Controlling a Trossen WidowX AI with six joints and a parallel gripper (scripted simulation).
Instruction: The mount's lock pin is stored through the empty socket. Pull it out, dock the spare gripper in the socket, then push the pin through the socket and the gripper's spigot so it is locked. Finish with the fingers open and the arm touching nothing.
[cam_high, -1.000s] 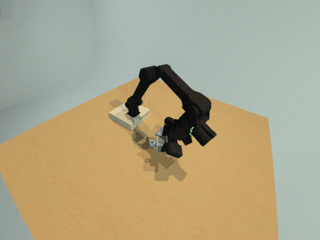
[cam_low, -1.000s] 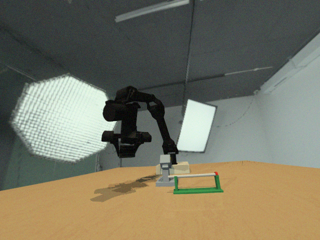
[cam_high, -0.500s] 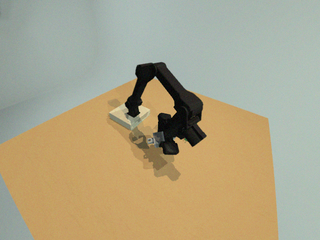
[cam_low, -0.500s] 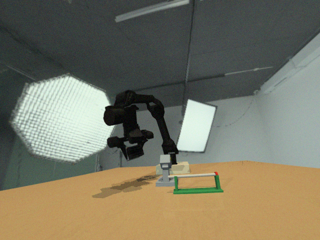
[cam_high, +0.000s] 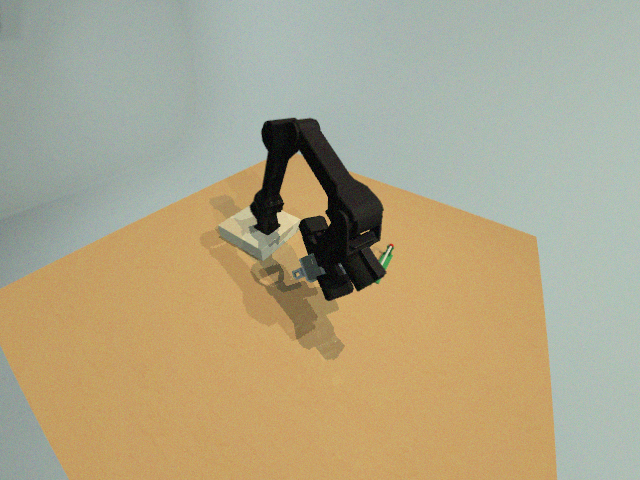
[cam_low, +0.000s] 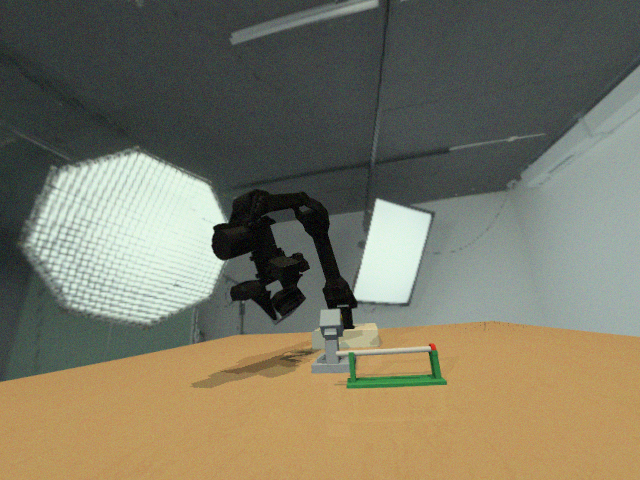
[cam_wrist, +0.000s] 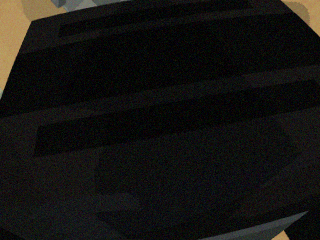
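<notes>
My gripper tip is now 11 cm to the right of the grey mount, 6 cm above it and 2 cm short of it. The rest, counted from my gripper tip: spare gripper 1 cm to the right, 1 cm above; then green rack 21 cm to the left, 12 cm ahead, 9 cm below.
</notes>
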